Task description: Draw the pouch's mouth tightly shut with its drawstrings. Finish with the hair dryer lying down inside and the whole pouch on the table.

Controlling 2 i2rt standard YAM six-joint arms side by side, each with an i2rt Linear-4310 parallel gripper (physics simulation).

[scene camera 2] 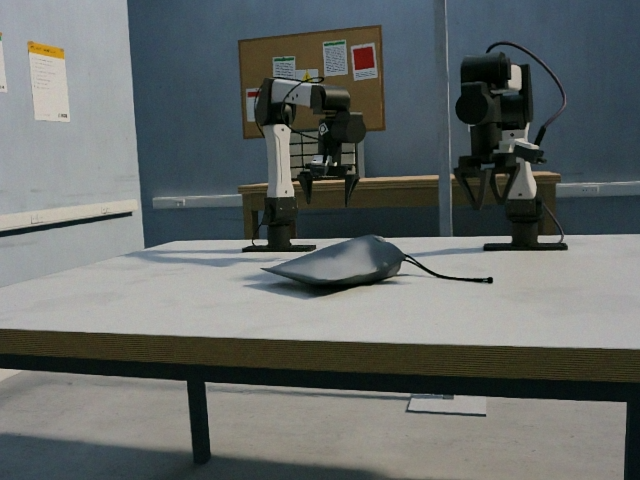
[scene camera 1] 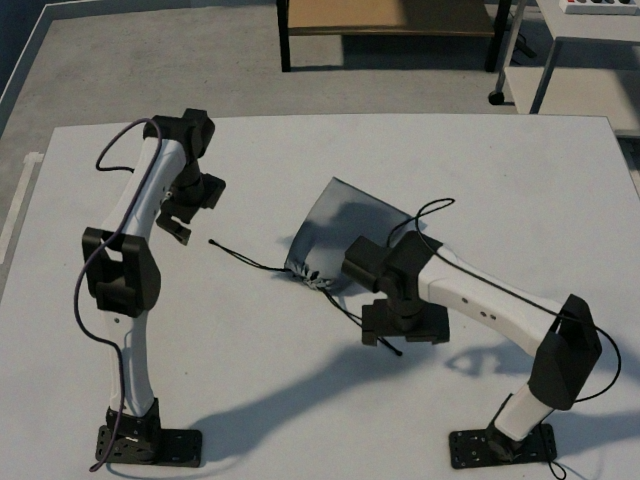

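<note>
The grey pouch (scene camera 1: pixel 330 217) (scene camera 2: pixel 341 260) lies on the table, bulging. The hair dryer is hidden. The pouch's mouth (scene camera 1: pixel 310 276) is gathered into tight ruffles with small dark folds; whether a gap remains cannot be told. One black drawstring (scene camera 1: pixel 242 258) (scene camera 2: pixel 449 276) lies out to the left in scene camera 1. The other drawstring (scene camera 1: pixel 341 308) runs to the lower right, partly under my right gripper in that view. My left gripper (scene camera 1: pixel 195 210) (scene camera 2: pixel 490 204) is open and empty, raised beyond the first cord's end. My right gripper (scene camera 1: pixel 404 334) (scene camera 2: pixel 328 203) is open and empty, above the table.
The white table (scene camera 1: pixel 289 149) (scene camera 2: pixel 155 310) bears both arm bases. The right forearm (scene camera 1: pixel 491 294) reaches in from the lower right in scene camera 1, its wrist over the pouch's right side. A wooden bench (scene camera 2: pixel 413 182) and a pinboard (scene camera 2: pixel 310 43) stand behind the arms in scene camera 2.
</note>
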